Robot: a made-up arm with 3 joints.
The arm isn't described. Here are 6 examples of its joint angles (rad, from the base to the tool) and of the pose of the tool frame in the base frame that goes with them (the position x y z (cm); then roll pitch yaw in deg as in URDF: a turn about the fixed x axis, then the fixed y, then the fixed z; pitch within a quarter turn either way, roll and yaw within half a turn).
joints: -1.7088 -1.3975 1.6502
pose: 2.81 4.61 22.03 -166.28 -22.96 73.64
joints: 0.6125 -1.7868 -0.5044
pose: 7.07 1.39 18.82 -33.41 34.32 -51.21
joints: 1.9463 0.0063 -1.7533
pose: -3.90 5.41 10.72 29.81 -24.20 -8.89
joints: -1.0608 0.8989 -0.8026
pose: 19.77 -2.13 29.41 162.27 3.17 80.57
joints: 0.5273 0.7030 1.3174
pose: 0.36 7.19 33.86 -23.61 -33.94 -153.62
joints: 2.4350 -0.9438 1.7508
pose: 12.07 10.29 21.58 -49.84 50.19 97.51
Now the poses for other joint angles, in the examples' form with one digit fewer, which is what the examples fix.
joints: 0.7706 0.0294 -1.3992
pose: -3.4 4.2 28.0 33.3 38.3 16.5
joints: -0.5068 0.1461 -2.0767
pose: 14.6 5.2 37.5 -122.2 55.1 -147.7
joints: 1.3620 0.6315 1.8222
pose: -8.7 7.9 22.8 -1.3 18.3 -133.8
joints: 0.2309 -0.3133 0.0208
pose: 6.2 6.0 25.6 76.1 16.4 86.3
